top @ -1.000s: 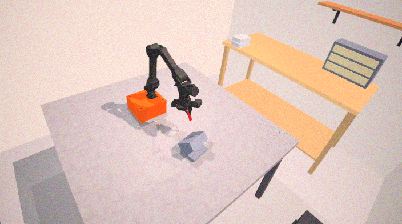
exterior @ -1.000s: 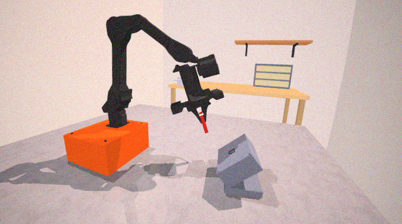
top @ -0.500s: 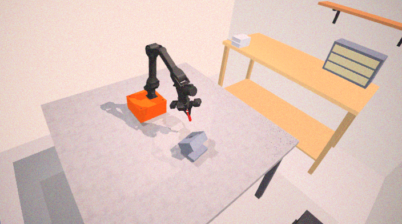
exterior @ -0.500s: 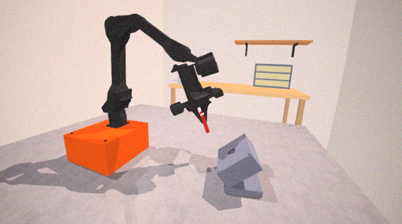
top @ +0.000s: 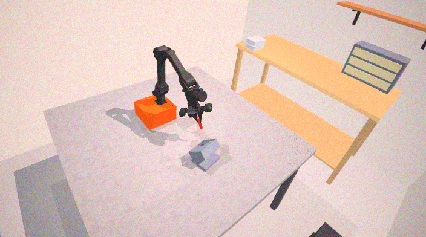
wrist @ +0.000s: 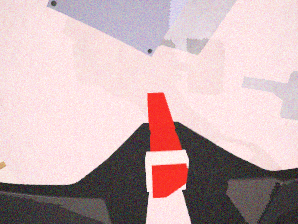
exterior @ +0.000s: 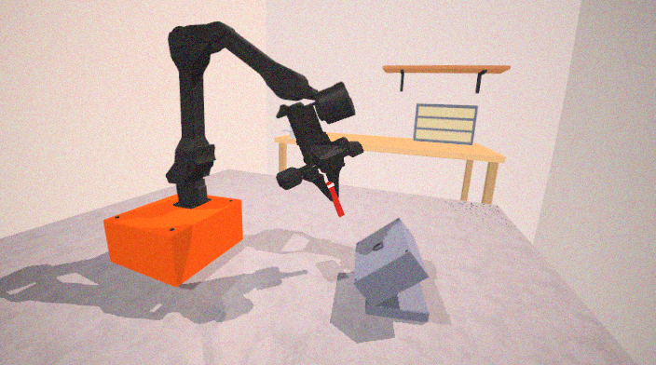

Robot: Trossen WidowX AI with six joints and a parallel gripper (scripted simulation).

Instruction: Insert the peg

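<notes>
The grey sloped panel is 13 cm ahead of my gripper tip, 6 cm to the right of it and 8 cm below it. Also, from my gripper tip: red peg (2 cm above).
</notes>
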